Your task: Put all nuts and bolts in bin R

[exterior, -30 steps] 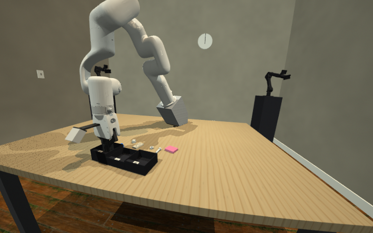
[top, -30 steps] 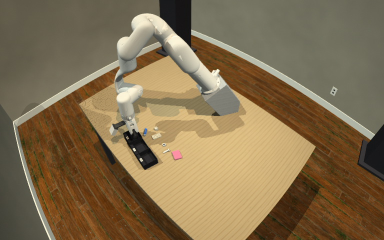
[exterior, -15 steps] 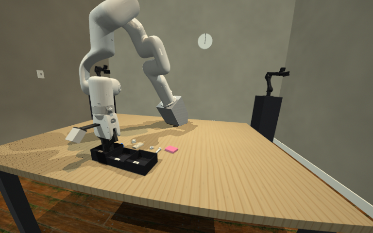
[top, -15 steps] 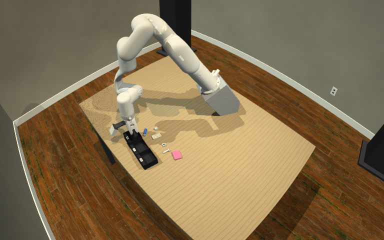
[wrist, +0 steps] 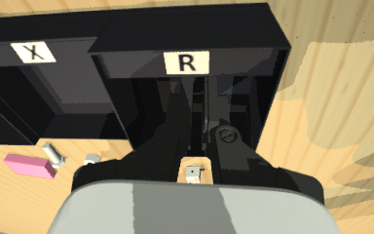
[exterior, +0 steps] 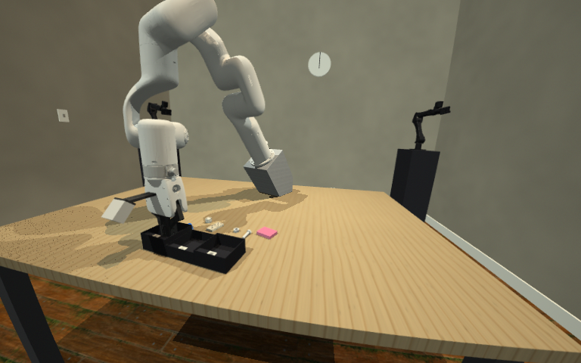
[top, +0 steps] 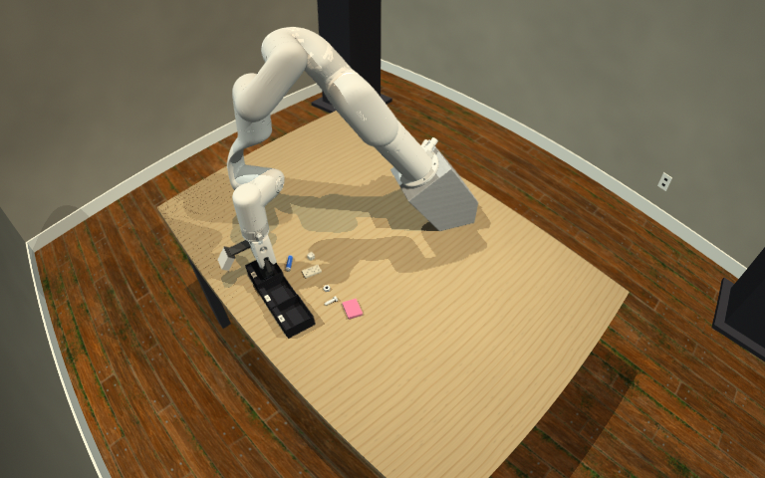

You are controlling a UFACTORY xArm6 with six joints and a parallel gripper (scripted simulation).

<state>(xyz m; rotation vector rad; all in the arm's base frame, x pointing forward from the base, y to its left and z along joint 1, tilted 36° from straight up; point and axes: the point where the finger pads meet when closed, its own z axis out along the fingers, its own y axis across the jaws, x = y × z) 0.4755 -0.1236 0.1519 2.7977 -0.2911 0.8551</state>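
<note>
Now: the black bin marked R 3 cm ahead of my hand, 8 cm to the left of it and 1 cm below it. Also, from my hand: white domino (10 cm behind, 8 cm to the left, 3 cm below); white die (14 cm behind, 4 cm to the left, 3 cm below); blue battery (7 cm behind, 1 cm to the left, 3 cm below).
</note>
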